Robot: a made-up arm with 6 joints. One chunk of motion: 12 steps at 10 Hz.
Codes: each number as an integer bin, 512 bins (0 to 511) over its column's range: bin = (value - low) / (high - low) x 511, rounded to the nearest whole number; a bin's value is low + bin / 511 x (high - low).
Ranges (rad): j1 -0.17..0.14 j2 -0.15..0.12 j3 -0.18..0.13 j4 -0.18..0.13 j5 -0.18..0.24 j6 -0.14..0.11
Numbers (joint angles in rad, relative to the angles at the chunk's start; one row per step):
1: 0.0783 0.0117 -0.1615 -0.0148 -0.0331 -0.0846
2: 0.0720 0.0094 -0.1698 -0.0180 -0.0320 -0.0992
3: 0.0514 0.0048 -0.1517 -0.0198 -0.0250 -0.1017
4: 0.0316 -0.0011 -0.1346 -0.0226 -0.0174 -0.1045
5: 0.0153 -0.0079 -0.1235 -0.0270 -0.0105 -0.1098
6: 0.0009 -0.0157 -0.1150 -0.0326 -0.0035 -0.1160
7: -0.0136 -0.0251 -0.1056 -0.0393 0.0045 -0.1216
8: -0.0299 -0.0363 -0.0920 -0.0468 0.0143 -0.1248
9: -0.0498 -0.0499 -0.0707 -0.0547 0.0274 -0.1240
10: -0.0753 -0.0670 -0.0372 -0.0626 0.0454 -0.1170
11: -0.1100 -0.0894 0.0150 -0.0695 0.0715 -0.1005
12: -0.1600 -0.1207 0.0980 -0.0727 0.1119 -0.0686
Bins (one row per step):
1: 409 306 30 272 179 113
2: 399 302 17 267 180 83
3: 365 293 47 264 189 78
4: 332 282 75 259 198 73
5: 305 269 93 252 206 62
6: 282 254 107 243 215 49
7: 258 236 123 232 224 38
8: 231 215 145 220 236 31
9: 198 189 180 207 252 33
10: 156 157 235 194 274 47
11: 99 115 321 182 306 81
12: 16 55 458 177 355 146

